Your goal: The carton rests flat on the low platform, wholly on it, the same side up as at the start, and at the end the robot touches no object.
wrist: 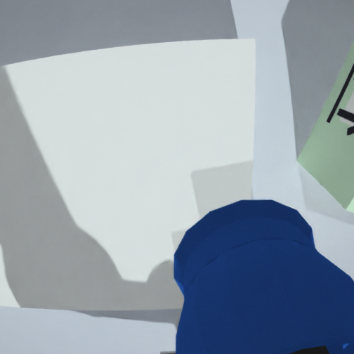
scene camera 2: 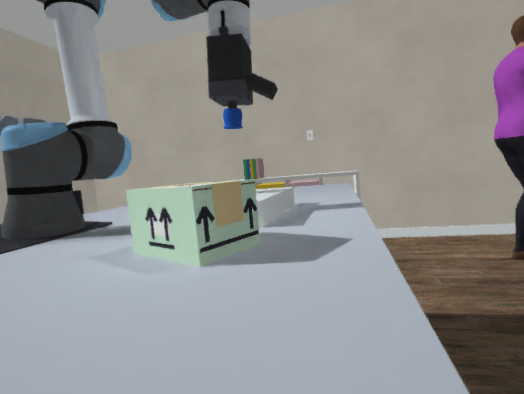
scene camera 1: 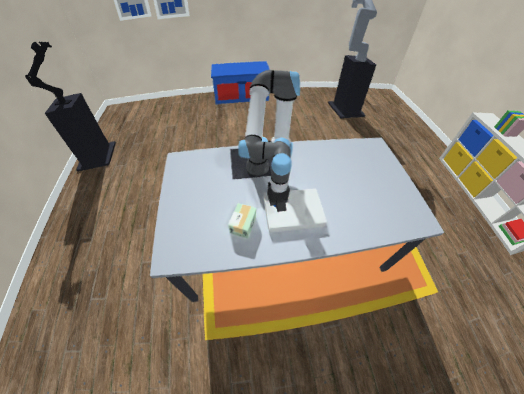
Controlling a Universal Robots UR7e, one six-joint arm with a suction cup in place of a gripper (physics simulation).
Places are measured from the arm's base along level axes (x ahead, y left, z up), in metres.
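Pixels of known places: end effector, tool point: (scene camera 2: 233, 127); arm's base, origin of the base link: (scene camera 2: 45, 230) (scene camera 1: 257, 166).
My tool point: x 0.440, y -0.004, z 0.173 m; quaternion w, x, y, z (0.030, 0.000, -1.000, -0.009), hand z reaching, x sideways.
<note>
For each thing: its top centre in the pictures, then the offset to it from my tool point. Level surfaces: height alone.
- carton, middle of its top: (scene camera 2: 189, 184) (scene camera 1: 242, 216) dz -0.094, dx -0.027, dy -0.170 m
- low white platform, middle of its top: (scene camera 2: 231, 195) (scene camera 1: 294, 206) dz -0.134, dx -0.051, dy +0.128 m
- grey table, its level: dz -0.182 m
The carton (scene camera 1: 243, 220) (scene camera 2: 165, 225) (wrist: 325, 165) is light green with an orange-tan tape strip. It rests flat on the table, left of the low platform in scene camera 1, and its printed side arrows point up. The low white platform (scene camera 1: 312, 202) (scene camera 2: 277, 204) (wrist: 135, 120) lies beside it, with a gap of table between them. My gripper (scene camera 1: 274, 206) (scene camera 2: 233, 128) (wrist: 245, 215), a blue suction cup, hangs in the air and holds nothing. In scene camera 1 it appears over the platform's left part. It is apart from the carton, higher than its top.
The grey table (scene camera 1: 200, 180) (scene camera 2: 150, 325) carries the arm's dark base plate (scene camera 1: 240, 170) behind the carton. An orange and yellow mat (scene camera 1: 300, 295) lies on the floor at the front. Two other arms stand on black pedestals (scene camera 1: 80, 130) (scene camera 1: 354, 85) away from the table.
</note>
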